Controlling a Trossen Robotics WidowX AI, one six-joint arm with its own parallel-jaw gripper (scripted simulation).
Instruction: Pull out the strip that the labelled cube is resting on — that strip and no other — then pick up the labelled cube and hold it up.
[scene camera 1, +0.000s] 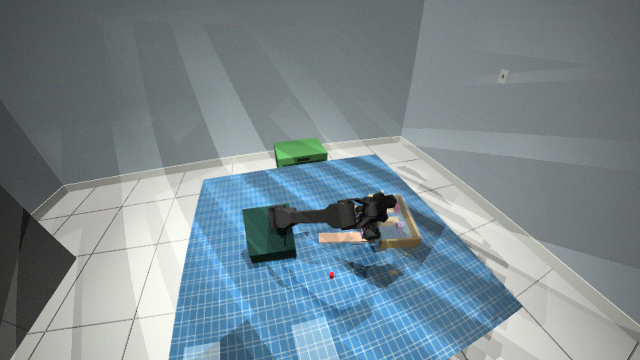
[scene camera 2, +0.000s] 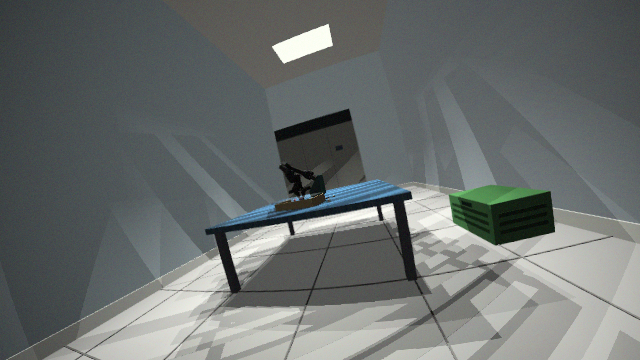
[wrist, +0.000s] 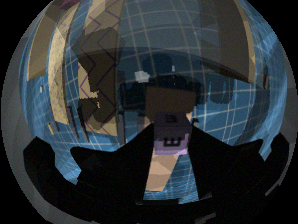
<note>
I see my gripper (wrist: 169, 127) and a tan strip (wrist: 157, 99).
</note>
